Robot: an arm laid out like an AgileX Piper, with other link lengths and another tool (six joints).
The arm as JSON. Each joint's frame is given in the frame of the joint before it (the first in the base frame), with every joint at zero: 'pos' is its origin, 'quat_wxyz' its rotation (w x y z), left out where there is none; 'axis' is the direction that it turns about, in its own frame. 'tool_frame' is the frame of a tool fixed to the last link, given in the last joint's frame.
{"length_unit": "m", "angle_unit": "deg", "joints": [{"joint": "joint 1", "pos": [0.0, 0.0, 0.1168], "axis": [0.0, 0.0, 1.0]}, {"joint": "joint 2", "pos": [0.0, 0.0, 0.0], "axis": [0.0, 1.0, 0.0]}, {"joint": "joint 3", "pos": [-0.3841, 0.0, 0.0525], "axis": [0.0, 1.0, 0.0]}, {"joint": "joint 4", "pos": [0.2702, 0.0, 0.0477], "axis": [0.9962, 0.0, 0.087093]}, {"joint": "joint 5", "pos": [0.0, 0.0, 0.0], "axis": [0.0, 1.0, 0.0]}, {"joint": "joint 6", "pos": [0.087, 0.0, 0.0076], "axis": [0.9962, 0.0, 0.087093]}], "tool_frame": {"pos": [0.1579, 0.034, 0.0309], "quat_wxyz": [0.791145, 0.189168, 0.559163, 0.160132]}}
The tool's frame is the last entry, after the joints.
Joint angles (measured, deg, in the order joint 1, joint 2, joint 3, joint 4, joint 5, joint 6), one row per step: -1.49, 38.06, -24.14, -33.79, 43.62, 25.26; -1.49, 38.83, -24.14, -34.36, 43.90, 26.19; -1.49, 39.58, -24.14, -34.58, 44.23, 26.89; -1.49, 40.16, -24.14, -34.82, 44.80, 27.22; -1.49, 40.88, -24.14, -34.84, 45.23, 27.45; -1.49, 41.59, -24.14, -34.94, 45.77, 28.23; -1.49, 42.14, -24.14, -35.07, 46.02, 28.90; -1.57, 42.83, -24.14, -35.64, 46.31, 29.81; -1.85, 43.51, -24.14, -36.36, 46.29, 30.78; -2.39, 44.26, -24.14, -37.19, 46.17, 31.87; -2.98, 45.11, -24.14, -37.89, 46.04, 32.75; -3.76, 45.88, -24.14, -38.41, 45.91, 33.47; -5.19, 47.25, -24.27, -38.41, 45.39, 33.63; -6.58, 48.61, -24.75, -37.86, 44.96, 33.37
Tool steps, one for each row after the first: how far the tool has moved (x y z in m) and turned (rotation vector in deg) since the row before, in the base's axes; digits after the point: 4 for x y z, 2 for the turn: 0.0008, -0.0022, -0.0020, 0.01, 0.64, -0.70; 0.0004, -0.0014, -0.0026, 0.20, 0.74, -0.63; -0.0008, -0.0018, -0.0027, -0.08, 0.92, -0.50; -0.0002, -0.0010, -0.0031, 0.09, 0.98, -0.40; -0.0005, -0.0015, -0.0029, 0.30, 0.83, -0.84; 0.0002, -0.0010, -0.0018, 0.22, 0.47, -0.60; 0.0003, -0.0025, -0.0016, -0.09, 0.55, -0.78; 0.0011, -0.0029, -0.0008, -0.18, 0.26, -0.81; 0.0012, -0.0038, -0.0006, -0.21, 0.19, -1.06; 0.0012, -0.0036, -0.0012, -0.18, 0.37, -0.97; 0.0006, -0.0037, -0.0013, -0.09, 0.35, -1.09; 0.0018, -0.0038, -0.0026, 0.24, 0.75, -1.24; 0.0027, -0.0028, -0.0012, 0.54, 0.60, -1.12
